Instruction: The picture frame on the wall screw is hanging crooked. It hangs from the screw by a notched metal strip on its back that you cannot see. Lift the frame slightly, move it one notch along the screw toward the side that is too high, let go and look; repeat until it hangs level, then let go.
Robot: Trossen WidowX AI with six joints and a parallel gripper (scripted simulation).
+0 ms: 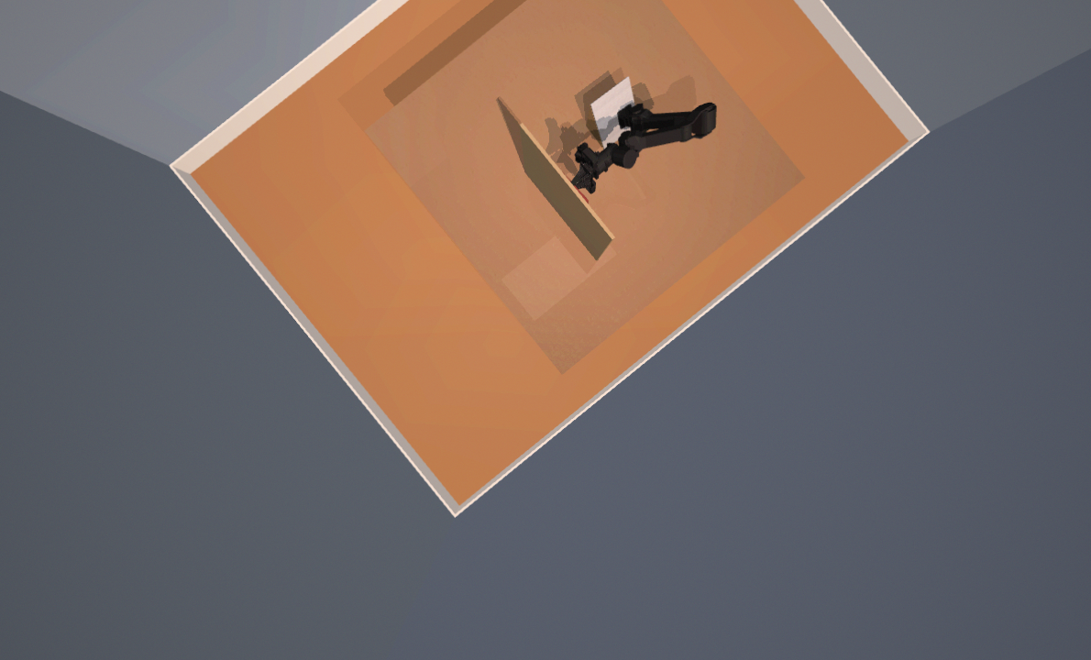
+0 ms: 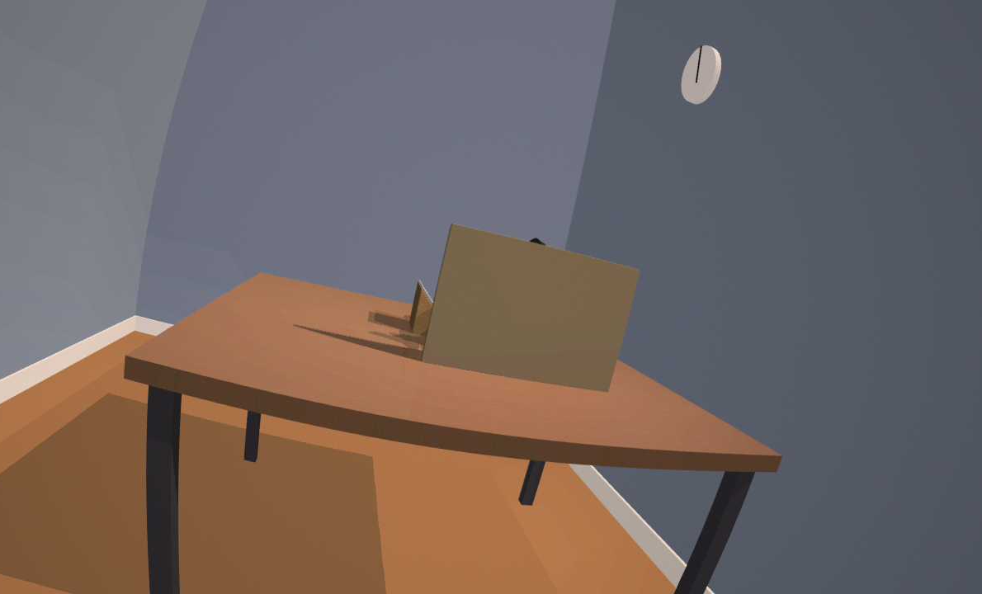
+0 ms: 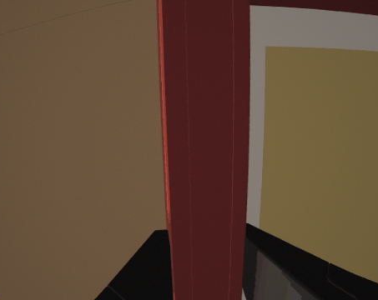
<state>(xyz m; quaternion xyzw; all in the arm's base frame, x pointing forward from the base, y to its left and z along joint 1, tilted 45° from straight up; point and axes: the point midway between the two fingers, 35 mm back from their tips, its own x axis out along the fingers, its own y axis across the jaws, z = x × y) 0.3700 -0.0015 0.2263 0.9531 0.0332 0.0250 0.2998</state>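
The red picture frame is 5 cm below my gripper tip, 1 cm to the left of it and 1 cm ahead of it. The rest, counted from my gripper tip: tan wall board (7 cm below, 2 cm ahead, 1 cm to the left).
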